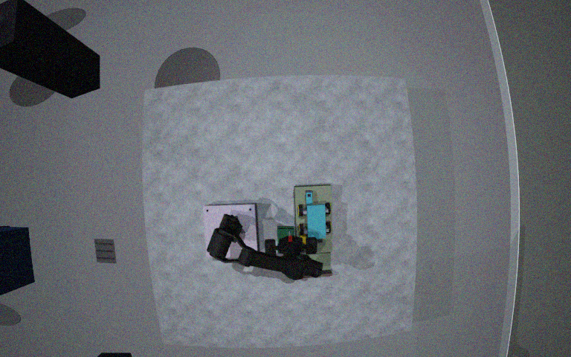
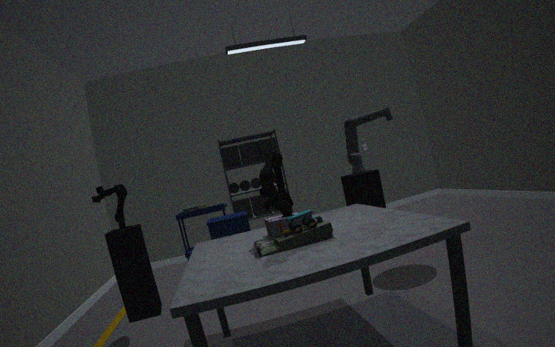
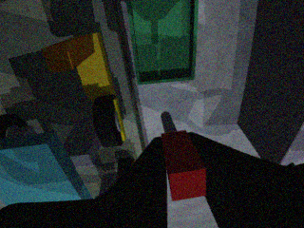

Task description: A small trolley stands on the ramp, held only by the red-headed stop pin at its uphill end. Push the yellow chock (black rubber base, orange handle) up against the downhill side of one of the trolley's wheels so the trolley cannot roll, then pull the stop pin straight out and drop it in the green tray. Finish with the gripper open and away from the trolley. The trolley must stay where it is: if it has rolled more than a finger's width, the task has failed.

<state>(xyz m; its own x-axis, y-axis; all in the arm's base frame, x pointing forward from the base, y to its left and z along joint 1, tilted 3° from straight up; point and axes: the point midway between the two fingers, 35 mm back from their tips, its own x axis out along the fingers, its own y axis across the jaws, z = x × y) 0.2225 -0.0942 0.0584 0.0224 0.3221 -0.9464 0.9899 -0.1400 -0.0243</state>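
My gripper tip is now 15 cm above the green tray, 3 cm to the left of it and 2 cm past it. The rest, counted from my gripper tip: trolley: 11 cm ahead, 4 cm to the left, 3 cm below; yellow chock: 6 cm below, 5 cm ahead, 3 cm to the right; red-headed stop pin: right at my gripper tip.
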